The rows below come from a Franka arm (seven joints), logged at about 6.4 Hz.
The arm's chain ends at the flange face. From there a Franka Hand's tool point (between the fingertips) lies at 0.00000 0.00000 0.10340 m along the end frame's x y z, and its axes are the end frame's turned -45 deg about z.
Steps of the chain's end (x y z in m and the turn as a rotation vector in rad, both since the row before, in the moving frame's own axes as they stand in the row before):
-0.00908 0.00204 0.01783 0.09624 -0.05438 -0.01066
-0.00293 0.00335 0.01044 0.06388 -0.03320 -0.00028
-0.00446 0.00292 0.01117 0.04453 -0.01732 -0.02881
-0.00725 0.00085 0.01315 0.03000 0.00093 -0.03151
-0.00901 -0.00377 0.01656 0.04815 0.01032 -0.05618
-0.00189 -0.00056 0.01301 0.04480 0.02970 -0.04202
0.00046 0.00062 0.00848 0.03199 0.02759 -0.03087
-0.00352 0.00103 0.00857 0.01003 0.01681 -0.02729
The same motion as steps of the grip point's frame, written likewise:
-0.00487 -0.01598 0.01720 0.10650 0.02960 -0.01066
-0.00220 -0.00680 0.01017 0.06865 0.02169 -0.00028
-0.00330 -0.00564 0.01105 0.04373 0.01924 -0.02881
-0.00350 -0.00669 0.01310 0.02056 0.02187 -0.03151
0.00049 -0.01192 0.01643 0.02675 0.04134 -0.05618
0.00448 -0.00295 0.01286 0.01068 0.05268 -0.04202
0.00424 0.00037 0.00839 0.00311 0.04213 -0.03087
-0.00125 -0.00129 0.00855 -0.00479 0.01898 -0.02729

